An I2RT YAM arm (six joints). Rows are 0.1 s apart.
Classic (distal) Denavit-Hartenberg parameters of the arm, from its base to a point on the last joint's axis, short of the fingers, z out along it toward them. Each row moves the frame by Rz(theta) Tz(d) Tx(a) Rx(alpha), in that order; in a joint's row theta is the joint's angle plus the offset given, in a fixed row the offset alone. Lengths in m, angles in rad.
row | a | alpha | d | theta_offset
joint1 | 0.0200 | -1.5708 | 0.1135 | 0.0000
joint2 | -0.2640 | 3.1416 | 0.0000 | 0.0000
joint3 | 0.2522 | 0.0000 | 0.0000 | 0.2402
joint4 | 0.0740 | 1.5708 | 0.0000 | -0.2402
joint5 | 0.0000 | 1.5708 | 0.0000 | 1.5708
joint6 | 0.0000 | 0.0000 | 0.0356 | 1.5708
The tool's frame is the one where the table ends.
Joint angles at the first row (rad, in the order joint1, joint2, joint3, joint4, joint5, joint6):
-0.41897 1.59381 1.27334 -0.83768 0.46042 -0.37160
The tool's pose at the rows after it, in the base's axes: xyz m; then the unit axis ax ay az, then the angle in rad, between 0 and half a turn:
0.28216 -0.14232 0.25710 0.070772 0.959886 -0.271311 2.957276
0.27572 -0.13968 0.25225 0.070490 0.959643 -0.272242 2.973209
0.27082 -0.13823 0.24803 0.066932 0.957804 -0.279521 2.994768
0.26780 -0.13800 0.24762 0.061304 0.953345 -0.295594 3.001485
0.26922 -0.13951 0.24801 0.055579 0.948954 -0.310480 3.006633
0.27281 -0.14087 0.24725 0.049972 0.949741 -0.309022 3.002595
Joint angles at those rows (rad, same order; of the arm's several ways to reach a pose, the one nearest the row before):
-0.41897 1.58720 1.25949 -0.85594 0.44177 -0.35977
-0.41880 1.56803 1.22267 -0.85273 0.44988 -0.35840
-0.41880 1.55550 1.19399 -0.84853 0.47084 -0.36671
-0.41899 1.54109 1.17440 -0.83015 0.50140 -0.38739
-0.41880 1.54402 1.17475 -0.81322 0.52910 -0.40824
-0.41876 1.55683 1.18382 -0.80402 0.52243 -0.42018

